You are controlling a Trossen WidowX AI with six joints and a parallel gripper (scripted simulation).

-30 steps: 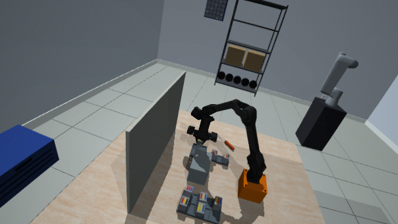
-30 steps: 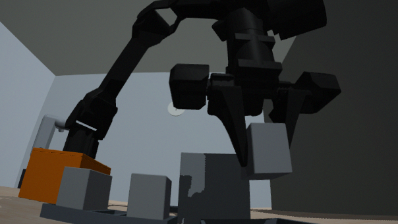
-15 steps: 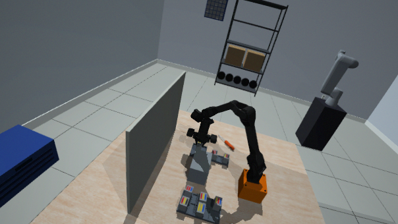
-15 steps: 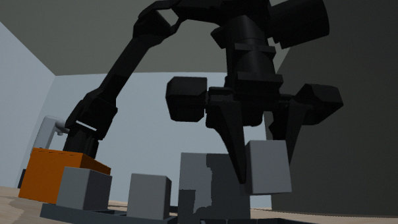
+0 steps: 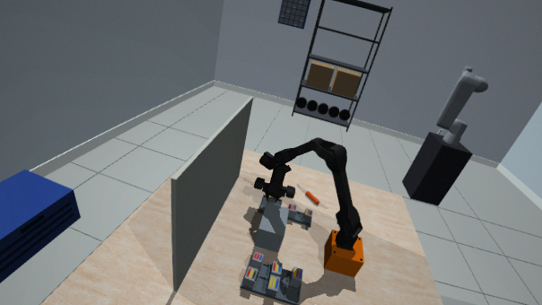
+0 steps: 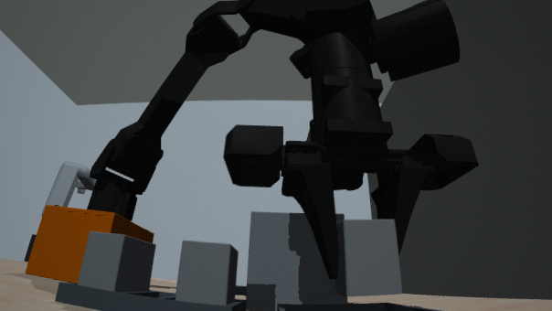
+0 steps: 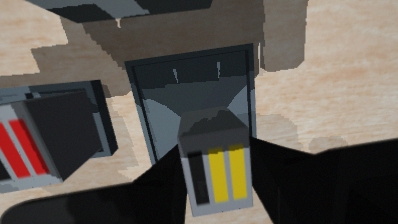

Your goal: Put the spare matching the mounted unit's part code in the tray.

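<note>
My gripper tip is now 2 cm below the grey spare block. Also, from my gripper tip: tray (3 cm below); then tall partition (21 cm ahead, 19 cm above, 17 cm to the left); then grey mounted unit (18 cm to the left, 3 cm behind, 2 cm above).
</note>
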